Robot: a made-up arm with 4 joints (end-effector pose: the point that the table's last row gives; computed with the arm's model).
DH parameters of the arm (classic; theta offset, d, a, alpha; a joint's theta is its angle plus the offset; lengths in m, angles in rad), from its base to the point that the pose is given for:
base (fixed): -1.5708 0.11 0 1.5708
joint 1: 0 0.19 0.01 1.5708
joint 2: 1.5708 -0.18 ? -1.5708
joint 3: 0 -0.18 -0.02 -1.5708
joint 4: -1.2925 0 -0.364 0
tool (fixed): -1.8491 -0.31 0 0
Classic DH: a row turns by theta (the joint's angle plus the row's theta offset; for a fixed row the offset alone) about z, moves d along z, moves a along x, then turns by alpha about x.
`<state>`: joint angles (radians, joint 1 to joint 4).
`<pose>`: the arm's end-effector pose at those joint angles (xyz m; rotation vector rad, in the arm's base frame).
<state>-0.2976 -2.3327 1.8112 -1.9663</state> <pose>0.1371 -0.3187 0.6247 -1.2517 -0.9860 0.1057</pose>
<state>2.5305 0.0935 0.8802 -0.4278</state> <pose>-0.6096 0.4252 0.3970 -2.3959 -0.2690 -1.3193</pose>
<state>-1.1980 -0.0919 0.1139 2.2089</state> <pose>-0.1056 0.1838 0.1531 0.7155 -1.2974 2.0313</pose>
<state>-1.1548 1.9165 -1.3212 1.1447</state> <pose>-0.5061 -0.5116 0.1192 -0.2329 0.2882 -0.5344</pose>
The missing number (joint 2, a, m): 0.11
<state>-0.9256 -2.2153 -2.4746 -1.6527</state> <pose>-0.1975 0.0794 0.5732 -2.7308 -0.7623 -0.6783</pose>
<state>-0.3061 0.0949 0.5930 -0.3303</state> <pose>-0.5226 -0.4765 -0.1221 0.2225 0.6505 -0.3180</pose>
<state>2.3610 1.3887 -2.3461 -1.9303</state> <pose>-0.2744 0.3790 0.2713 0.3482 -1.9267 1.8711</pose>
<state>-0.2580 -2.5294 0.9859 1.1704</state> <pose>0.0682 0.1589 -0.1677 0.9105 -0.7150 -2.4767</pose>
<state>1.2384 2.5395 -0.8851 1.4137</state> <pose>-0.5731 0.2283 0.3033 -1.9381 -0.3608 -1.2451</pose>
